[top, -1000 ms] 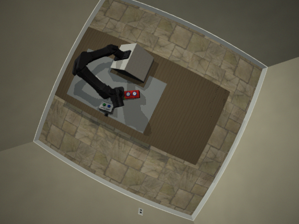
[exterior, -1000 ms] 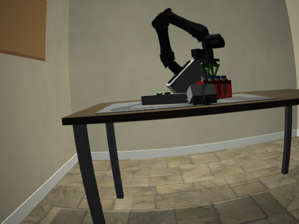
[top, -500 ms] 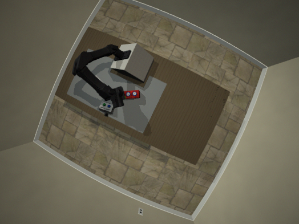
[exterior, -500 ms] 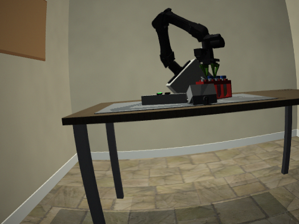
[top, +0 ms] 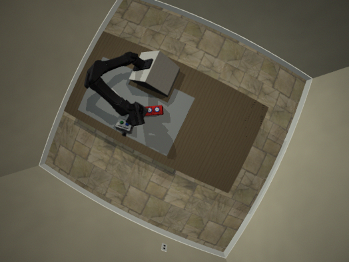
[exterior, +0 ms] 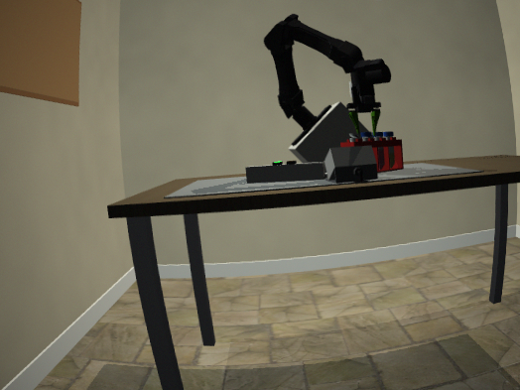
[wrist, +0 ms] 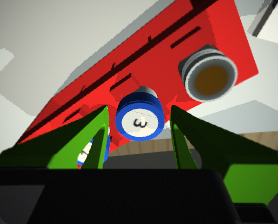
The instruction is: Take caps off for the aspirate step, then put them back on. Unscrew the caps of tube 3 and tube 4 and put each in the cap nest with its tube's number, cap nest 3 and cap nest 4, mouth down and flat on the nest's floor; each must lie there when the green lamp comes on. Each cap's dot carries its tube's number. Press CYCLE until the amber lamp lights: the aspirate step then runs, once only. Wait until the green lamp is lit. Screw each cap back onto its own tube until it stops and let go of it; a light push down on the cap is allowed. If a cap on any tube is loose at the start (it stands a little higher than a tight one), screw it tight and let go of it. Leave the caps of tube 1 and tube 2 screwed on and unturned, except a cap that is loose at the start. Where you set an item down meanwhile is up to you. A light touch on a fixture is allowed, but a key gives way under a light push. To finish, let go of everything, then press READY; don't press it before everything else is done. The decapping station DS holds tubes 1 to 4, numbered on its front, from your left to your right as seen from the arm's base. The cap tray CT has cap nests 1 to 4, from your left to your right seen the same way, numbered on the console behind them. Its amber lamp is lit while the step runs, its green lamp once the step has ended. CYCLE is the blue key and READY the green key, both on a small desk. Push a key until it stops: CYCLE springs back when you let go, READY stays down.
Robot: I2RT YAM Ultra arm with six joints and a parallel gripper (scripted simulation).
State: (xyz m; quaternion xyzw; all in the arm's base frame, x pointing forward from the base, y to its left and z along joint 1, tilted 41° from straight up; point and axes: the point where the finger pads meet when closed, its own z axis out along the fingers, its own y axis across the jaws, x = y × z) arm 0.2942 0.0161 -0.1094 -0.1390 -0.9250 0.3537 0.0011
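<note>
The cap 3 lies right at my hand. From my hand the other things lie so: blue key: 13 cm ahead, 10 cm to the right, 5 cm below; then cap 1: 10 cm to the left, 4 cm behind; then cap 2: 5 cm to the left, 2 cm behind.
</note>
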